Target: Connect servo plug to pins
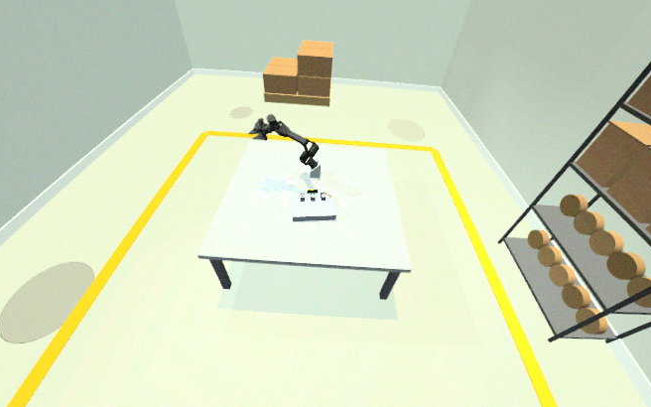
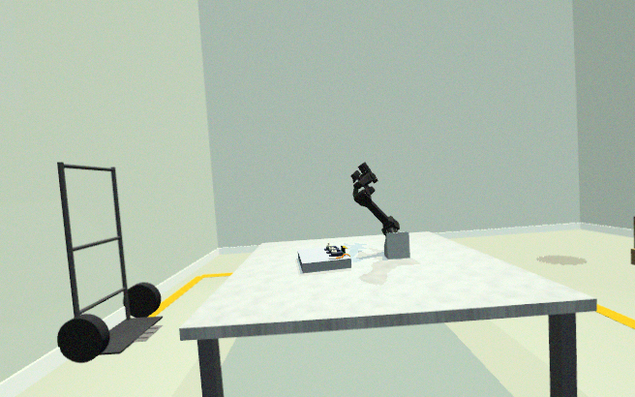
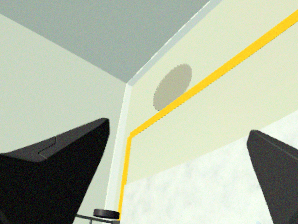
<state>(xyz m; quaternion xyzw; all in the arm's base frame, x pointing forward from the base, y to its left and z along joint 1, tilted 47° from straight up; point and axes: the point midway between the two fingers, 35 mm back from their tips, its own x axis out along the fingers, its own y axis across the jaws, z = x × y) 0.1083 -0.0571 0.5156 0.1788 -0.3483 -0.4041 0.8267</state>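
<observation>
Now: the yellow band 13 cm ahead of my gripper tip, 47 cm to the left of it and 31 cm below it. Round my gripper tip: dark dot 12 cm ahead, 48 cm to the left, 31 cm below; then grey printed holder 28 cm ahead, 50 cm to the left, 36 cm below.
</observation>
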